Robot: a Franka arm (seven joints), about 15 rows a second.
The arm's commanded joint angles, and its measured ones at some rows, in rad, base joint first. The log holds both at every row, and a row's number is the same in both.
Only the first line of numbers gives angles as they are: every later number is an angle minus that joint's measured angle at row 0.
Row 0, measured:
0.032, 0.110, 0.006, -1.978, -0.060, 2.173, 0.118
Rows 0 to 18, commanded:
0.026, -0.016, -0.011, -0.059, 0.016, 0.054, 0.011
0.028, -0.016, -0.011, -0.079, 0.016, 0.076, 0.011
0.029, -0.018, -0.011, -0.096, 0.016, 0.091, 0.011
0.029, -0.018, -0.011, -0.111, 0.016, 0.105, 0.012
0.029, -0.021, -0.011, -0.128, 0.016, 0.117, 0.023
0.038, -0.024, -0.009, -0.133, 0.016, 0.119, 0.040
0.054, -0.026, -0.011, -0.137, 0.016, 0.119, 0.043
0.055, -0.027, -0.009, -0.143, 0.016, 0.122, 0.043
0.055, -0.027, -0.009, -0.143, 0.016, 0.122, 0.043
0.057, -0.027, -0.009, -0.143, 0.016, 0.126, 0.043
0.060, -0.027, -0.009, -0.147, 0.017, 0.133, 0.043
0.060, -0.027, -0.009, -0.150, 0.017, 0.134, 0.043
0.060, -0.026, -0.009, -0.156, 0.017, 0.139, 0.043
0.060, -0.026, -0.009, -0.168, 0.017, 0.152, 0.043
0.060, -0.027, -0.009, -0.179, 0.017, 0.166, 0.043
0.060, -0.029, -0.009, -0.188, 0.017, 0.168, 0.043
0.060, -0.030, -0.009, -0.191, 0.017, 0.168, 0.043
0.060, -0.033, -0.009, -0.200, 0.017, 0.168, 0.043
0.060, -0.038, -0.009, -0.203, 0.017, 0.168, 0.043
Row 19, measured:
0.045, -0.002, 0.001, -0.158, 0.000, 0.140, 0.033
